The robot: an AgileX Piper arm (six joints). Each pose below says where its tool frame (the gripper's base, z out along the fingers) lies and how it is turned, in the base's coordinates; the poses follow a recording.
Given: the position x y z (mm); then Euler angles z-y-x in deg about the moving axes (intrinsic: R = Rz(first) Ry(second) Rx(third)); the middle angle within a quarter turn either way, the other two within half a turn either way.
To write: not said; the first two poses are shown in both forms.
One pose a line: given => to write
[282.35 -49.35 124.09 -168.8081 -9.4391 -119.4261] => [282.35 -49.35 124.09 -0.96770 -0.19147 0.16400 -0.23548 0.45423 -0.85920]
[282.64 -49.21 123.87 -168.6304 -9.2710 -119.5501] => [282.64 -49.21 123.87 -0.96757 -0.19456 0.16110 -0.23462 0.45588 -0.85856]
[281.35 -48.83 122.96 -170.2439 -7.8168 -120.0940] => [281.35 -48.83 122.96 -0.97638 -0.16788 0.13601 -0.20094 0.47423 -0.85716]
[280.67 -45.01 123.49 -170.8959 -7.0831 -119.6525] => [280.67 -45.01 123.49 -0.97987 -0.15702 0.12331 -0.18409 0.47155 -0.86241]
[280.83 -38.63 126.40 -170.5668 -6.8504 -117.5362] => [280.83 -38.63 126.40 -0.97943 -0.16273 0.11928 -0.18011 0.43872 -0.88039]
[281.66 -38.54 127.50 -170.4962 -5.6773 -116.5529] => [281.66 -38.54 127.50 -0.98144 -0.16430 0.09893 -0.16109 0.42628 -0.89013]
